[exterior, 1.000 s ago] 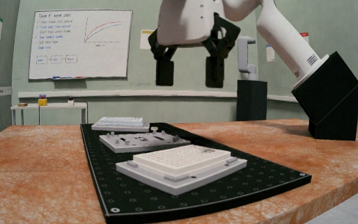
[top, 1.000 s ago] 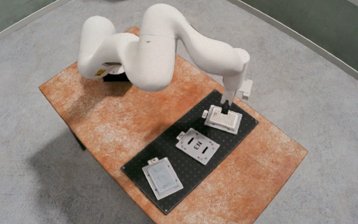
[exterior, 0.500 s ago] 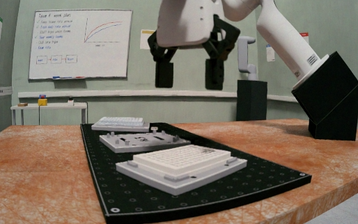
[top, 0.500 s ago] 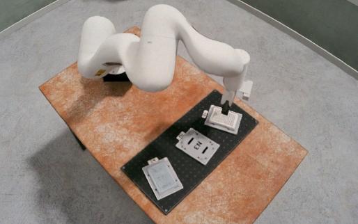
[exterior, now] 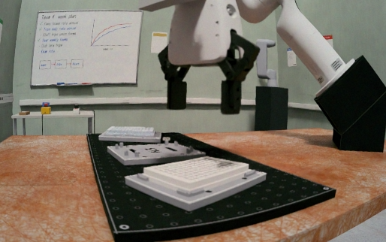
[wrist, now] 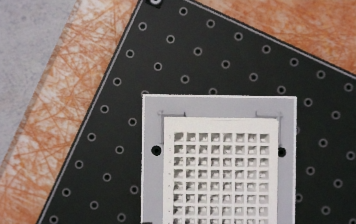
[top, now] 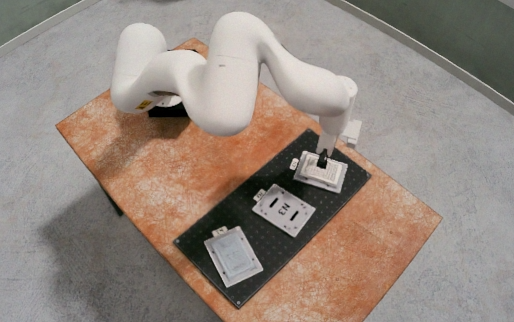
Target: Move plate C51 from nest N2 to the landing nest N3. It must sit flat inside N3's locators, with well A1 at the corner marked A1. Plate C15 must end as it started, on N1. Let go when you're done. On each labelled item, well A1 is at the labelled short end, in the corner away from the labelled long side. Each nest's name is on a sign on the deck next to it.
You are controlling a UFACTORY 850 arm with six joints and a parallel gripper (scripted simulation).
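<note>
Now: hand 90 mm above the plate. Round my hand: plate C15: 10 mm behind, 420 mm to the right, 90 mm below; nest N2: 100 mm below.
</note>
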